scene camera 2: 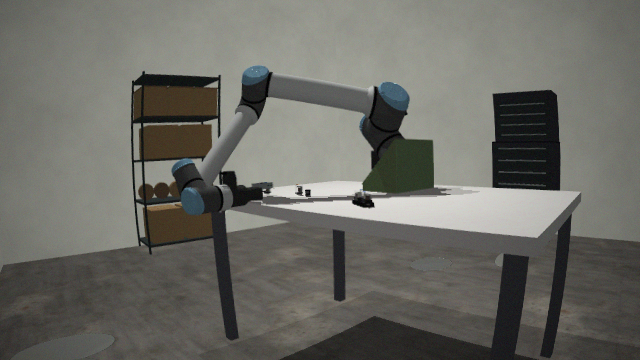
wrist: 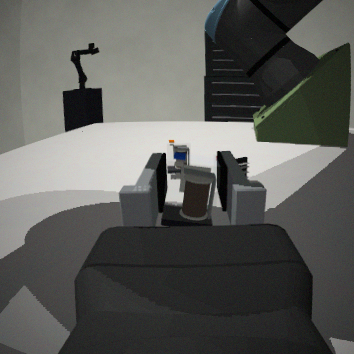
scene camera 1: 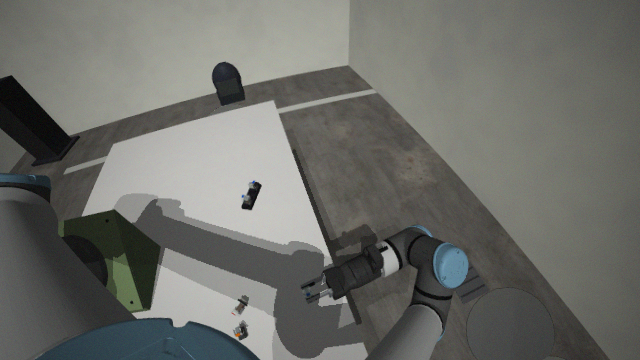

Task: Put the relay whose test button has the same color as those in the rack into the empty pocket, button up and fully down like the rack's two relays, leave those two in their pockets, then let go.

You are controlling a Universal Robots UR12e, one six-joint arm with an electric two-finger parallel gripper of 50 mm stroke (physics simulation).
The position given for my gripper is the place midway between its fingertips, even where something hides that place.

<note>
In view: my gripper (scene camera 1: 303, 294) and a relay (wrist: 191, 186).
My gripper also shows in the wrist view (wrist: 191, 169).
</note>
